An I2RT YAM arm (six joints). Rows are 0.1 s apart.
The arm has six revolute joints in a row. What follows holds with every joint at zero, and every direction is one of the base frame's.
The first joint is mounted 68 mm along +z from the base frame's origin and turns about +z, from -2.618 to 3.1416 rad.
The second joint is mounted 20 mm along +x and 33.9 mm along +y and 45.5 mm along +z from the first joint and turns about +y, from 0 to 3.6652 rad.
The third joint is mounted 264 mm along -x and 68.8 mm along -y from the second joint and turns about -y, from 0 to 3.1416 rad.
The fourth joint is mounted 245 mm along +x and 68.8 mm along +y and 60 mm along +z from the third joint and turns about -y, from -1.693 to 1.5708 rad.
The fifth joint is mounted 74 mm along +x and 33.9 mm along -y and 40.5 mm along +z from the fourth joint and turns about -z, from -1.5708 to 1.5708 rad.
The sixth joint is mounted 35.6 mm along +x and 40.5 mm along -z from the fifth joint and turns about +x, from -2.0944 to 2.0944 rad.
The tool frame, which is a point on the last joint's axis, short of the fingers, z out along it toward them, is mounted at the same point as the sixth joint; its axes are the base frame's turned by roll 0, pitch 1.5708 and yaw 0 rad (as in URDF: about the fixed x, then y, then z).
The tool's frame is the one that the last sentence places.
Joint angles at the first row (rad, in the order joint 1, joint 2, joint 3, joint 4, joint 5, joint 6):
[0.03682 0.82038 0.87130 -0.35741 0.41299 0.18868]
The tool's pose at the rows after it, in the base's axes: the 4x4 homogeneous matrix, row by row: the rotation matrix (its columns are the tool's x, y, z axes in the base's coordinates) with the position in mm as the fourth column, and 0 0 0 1 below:
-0.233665 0.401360 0.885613 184.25; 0.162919 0.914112 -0.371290 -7.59; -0.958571 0.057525 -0.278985 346.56; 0 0 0 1
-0.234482 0.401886 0.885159 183.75; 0.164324 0.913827 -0.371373 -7.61; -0.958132 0.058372 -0.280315 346.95; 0 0 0 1
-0.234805 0.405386 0.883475 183.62; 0.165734 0.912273 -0.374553 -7.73; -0.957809 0.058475 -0.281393 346.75; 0 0 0 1
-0.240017 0.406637 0.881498 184.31; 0.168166 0.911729 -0.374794 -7.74; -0.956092 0.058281 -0.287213 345.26; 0 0 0 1
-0.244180 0.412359 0.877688 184.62; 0.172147 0.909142 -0.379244 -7.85; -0.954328 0.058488 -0.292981 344.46; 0 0 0 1
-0.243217 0.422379 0.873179 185.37; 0.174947 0.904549 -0.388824 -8.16; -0.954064 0.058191 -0.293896 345.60; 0 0 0 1
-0.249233 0.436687 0.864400 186.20; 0.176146 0.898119 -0.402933 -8.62; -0.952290 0.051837 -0.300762 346.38; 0 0 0 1
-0.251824 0.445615 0.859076 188.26; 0.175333 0.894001 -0.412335 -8.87; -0.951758 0.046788 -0.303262 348.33; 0 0 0 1
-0.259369 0.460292 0.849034 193.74; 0.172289 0.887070 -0.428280 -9.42; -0.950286 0.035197 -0.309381 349.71; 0 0 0 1
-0.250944 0.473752 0.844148 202.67; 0.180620 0.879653 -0.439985 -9.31; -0.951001 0.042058 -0.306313 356.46; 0 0 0 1
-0.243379 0.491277 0.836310 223.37; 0.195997 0.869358 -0.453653 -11.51; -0.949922 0.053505 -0.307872 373.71; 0 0 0 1
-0.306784 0.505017 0.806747 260.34; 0.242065 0.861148 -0.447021 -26.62; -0.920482 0.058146 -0.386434 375.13; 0 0 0 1
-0.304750 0.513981 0.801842 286.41; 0.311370 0.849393 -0.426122 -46.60; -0.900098 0.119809 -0.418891 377.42; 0 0 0 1
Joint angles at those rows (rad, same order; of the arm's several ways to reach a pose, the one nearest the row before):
[0.03683 0.82352 0.87241 -0.35875 0.41551 0.18847]
[0.03684 0.82237 0.87437 -0.36340 0.41558 0.19007]
[0.03681 0.82219 0.87416 -0.36509 0.41896 0.19194]
[0.03662 0.82491 0.87150 -0.36642 0.41897 0.19481]
[0.03683 0.82734 0.87183 -0.37172 0.42388 0.19993]
[0.03681 0.83290 0.87891 -0.37592 0.43421 0.20399]
[0.03681 0.84064 0.88828 -0.38810 0.44946 0.20710]
[0.03683 0.85294 0.90148 -0.39374 0.45971 0.20734]
[0.03562 0.87992 0.91897 -0.39457 0.47602 0.20555]
[0.03679 0.92314 0.96012 -0.39154 0.49013 0.21674]
[0.02396 1.02288 1.07087 -0.40507 0.49333 0.23114]
[-0.04619 1.18391 1.19307 -0.44650 0.42168 0.25216]
[-0.12129 1.29407 1.28455 -0.44952 0.33205 0.29207]

